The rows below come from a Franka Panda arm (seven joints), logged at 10 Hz.
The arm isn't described. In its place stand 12 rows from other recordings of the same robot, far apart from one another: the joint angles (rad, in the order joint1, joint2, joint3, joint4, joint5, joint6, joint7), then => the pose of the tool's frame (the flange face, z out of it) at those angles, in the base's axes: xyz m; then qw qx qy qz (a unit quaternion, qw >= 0).
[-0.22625 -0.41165 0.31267 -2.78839 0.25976 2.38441 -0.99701] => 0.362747 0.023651 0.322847 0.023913 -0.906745 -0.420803 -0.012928
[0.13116 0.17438 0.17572 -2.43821 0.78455 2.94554 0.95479] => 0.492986 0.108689 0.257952 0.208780 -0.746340 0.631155 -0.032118
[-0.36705 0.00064 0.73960 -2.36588 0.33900 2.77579 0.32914] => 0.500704 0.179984 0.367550 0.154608 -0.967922 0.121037 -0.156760
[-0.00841 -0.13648 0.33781 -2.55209 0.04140 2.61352 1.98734] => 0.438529 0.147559 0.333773 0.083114 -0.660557 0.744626 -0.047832
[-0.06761 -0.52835 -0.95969 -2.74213 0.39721 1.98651 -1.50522] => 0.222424 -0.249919 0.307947 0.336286 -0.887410 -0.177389 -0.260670
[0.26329 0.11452 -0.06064 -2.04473 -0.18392 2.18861 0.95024] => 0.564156 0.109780 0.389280 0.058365 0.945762 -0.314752 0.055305
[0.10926 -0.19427 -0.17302 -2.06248 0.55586 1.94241 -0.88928] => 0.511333 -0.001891 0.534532 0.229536 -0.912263 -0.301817 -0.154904
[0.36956 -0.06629 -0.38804 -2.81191 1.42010 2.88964 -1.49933] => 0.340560 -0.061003 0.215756 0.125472 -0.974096 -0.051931 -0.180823
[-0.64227 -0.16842 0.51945 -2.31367 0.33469 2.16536 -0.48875] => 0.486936 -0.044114 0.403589 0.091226 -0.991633 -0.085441 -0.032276
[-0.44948 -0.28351 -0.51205 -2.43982 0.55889 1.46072 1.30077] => 0.259391 -0.265326 0.387448 0.261182 -0.338916 0.810566 0.399877
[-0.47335 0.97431 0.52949 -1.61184 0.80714 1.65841 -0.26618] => 0.611637 0.075885 0.134695 0.588022 -0.748809 0.066404 0.298507
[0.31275 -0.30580 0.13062 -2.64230 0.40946 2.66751 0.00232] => 0.397338 0.174764 0.377539 0.135332 -0.979860 -0.052614 -0.137085
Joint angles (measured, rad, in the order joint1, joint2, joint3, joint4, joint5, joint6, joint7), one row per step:
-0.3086 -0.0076 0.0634 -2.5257 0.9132 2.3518 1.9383
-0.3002 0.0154 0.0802 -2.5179 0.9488 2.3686 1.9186
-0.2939 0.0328 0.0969 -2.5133 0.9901 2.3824 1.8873
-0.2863 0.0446 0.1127 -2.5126 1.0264 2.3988 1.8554
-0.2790 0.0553 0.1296 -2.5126 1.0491 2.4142 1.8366
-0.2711 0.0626 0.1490 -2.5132 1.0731 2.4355 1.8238
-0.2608 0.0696 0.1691 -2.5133 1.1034 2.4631 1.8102
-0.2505 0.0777 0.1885 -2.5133 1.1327 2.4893 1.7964
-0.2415 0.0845 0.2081 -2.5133 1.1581 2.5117 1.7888
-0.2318 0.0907 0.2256 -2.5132 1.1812 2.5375 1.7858
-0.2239 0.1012 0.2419 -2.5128 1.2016 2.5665 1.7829
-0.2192 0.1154 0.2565 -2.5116 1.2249 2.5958 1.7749
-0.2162 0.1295 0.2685 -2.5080 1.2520 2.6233 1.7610
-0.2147 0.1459 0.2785 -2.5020 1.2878 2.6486 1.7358
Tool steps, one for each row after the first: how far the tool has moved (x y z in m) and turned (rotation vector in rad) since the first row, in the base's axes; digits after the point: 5 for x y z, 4 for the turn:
0.00492 0.00888 -0.00656 0.0083 -0.0082 0.0045
0.00836 0.01749 -0.01196 0.0186 -0.0236 0.0126
0.01048 0.02616 -0.01625 0.0227 -0.0407 0.0239
0.01203 0.03533 -0.02040 0.0228 -0.0487 0.0370
0.01375 0.04513 -0.02306 0.0191 -0.0581 0.0444
0.01572 0.05550 -0.02521 0.0133 -0.0708 0.0472
0.01710 0.06577 -0.02789 0.0080 -0.0813 0.0507
0.01802 0.07602 -0.03011 0.0048 -0.0877 0.0530
0.01879 0.08517 -0.03192 -0.0019 -0.0929 0.0506
0.01905 0.09265 -0.03541 -0.0117 -0.0948 0.0460
0.01893 0.09791 -0.04028 -0.0212 -0.0961 0.0380
0.01940 0.10141 -0.04444 -0.0298 -0.1014 0.0278
0.02011 0.10361 -0.04907 -0.0356 -0.1104 0.0165

